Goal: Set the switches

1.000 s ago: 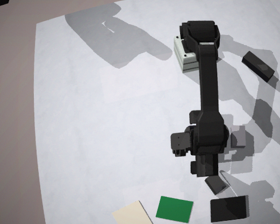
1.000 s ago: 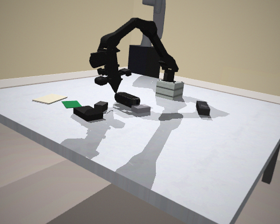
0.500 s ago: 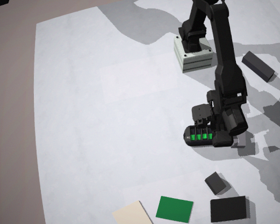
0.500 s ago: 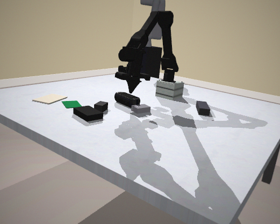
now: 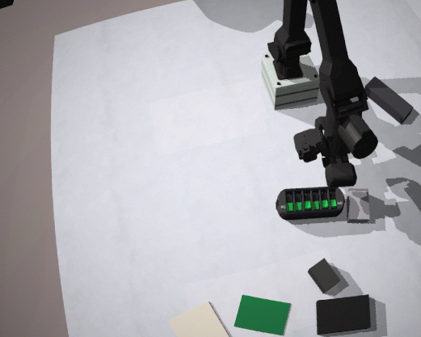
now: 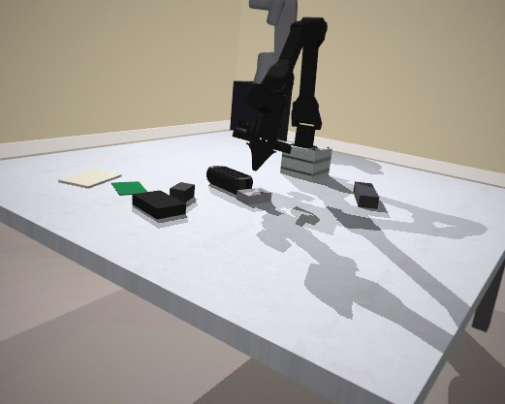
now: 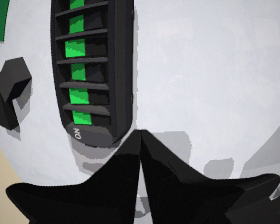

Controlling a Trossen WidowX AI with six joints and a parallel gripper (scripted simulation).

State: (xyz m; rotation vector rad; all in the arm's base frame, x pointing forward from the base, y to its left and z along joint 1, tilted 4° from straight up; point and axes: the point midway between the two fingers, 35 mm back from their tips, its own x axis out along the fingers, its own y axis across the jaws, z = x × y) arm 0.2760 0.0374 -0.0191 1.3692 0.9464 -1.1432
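My gripper tip is now 7 cm short of the grey block, 6 cm to the right of it and 5 cm above it. Also, from my gripper tip: green card (27 cm ahead, 20 cm to the right, 6 cm below); dark flat box (31 cm ahead, 5 cm below, 2 cm to the right); small dark cube (21 cm ahead, 5 cm to the right, 4 cm below).
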